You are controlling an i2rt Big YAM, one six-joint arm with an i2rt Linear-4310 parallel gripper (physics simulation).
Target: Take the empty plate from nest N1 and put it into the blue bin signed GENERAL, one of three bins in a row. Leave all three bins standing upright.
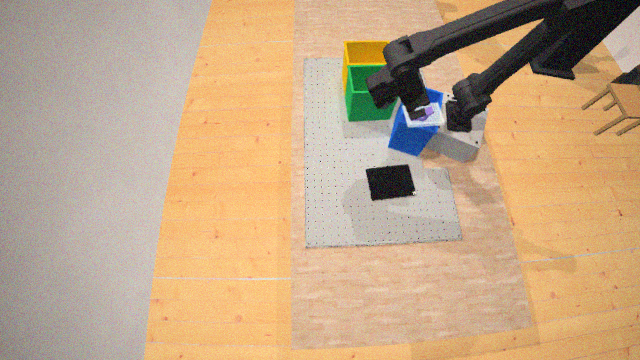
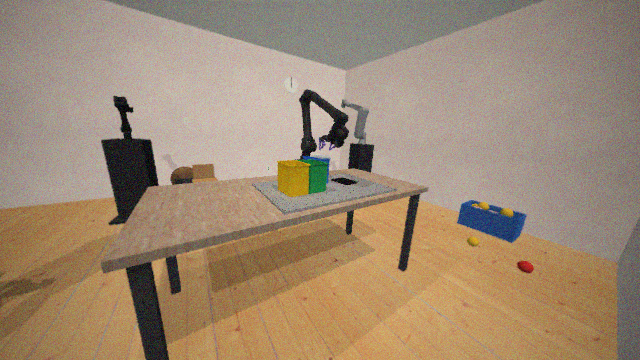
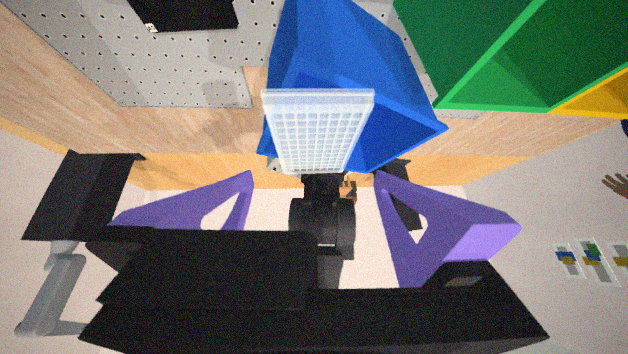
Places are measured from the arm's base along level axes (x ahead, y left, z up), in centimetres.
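Where they show: gripper, fingertip midpoint: (image 1: 419,106) (image 2: 324,149) (image 3: 313,177); arm's base at its link origin: (image 1: 457,117).
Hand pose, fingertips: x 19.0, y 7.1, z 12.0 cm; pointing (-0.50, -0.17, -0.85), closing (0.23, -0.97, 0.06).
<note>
Things, the pixels of their top centre, and the offset from my fingertips. "*": a spot on its surface instead. Level surfaces: height alone.
- clear-white gridded plate at its top centre: (image 3: 315,149) (image 1: 424,113) dx -3.1, dy -1.2, dz -4.5 cm
- black rectangular pad at a spot on its surface: (image 3: 187,12) * dx -2.1, dy +14.7, dz -22.7 cm
- green bin at its top centre: (image 1: 374,77) (image 2: 311,161) dx +13.2, dy -15.7, dz -5.9 cm
- yellow bin at its top centre: (image 1: 369,52) (image 2: 292,162) dx +15.2, dy -28.7, dz -5.9 cm
- grey perforated board at its surface level: dz -23.9 cm
The clear-white gridded plate (image 1: 437,120) (image 3: 317,130) lies over the opening of the blue bin (image 1: 412,139) (image 3: 340,45) and seems to rest on its rim. Part of the blue bin (image 2: 328,164) shows behind the green one. The bin stands upright, turned at an angle to the others; its sign is not readable. My gripper (image 1: 425,114) (image 2: 327,145) (image 3: 313,177) is open, its purple fingers apart from each other near the plate's end, with nothing held. A black rectangular pad (image 1: 391,182) (image 2: 344,181) (image 3: 187,12) has no plate on it; no nest label is readable.
The green bin (image 1: 370,106) (image 2: 318,176) (image 3: 495,85) and yellow bin (image 1: 367,52) (image 2: 293,178) (image 3: 595,100) stand upright on the grey perforated board (image 1: 340,225) (image 2: 287,204). The arm's grey base block (image 1: 456,147) is close beside the blue bin.
</note>
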